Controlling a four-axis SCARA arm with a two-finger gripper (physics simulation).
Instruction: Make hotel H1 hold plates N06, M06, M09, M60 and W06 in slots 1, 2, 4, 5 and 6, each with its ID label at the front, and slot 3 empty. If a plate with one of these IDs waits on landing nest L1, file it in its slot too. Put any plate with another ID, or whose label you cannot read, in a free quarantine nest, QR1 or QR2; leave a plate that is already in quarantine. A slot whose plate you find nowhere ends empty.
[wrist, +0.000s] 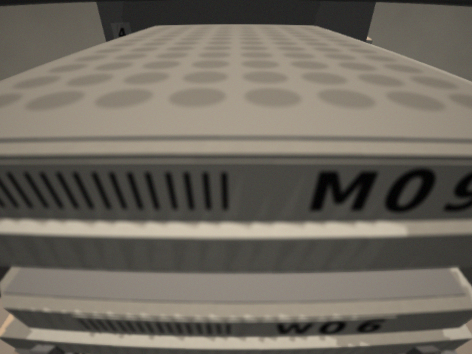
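Note:
A pale plate labelled M09 fills the upper and middle part of the wrist view, its ID label facing me and cut off at the right edge. Below it is the plate W06, its label also at the front. M09 overhangs W06 and hides most of its top; whether the two touch I cannot tell. My gripper is shut on plate W06; its fingertips are hidden behind M09 and the plate's front.
A dark upright panel stands behind M09. A small tag on its left side carries a partly hidden character, like a 4 or an A. Grey wall shows on both sides. Small grey parts show at the bottom edge.

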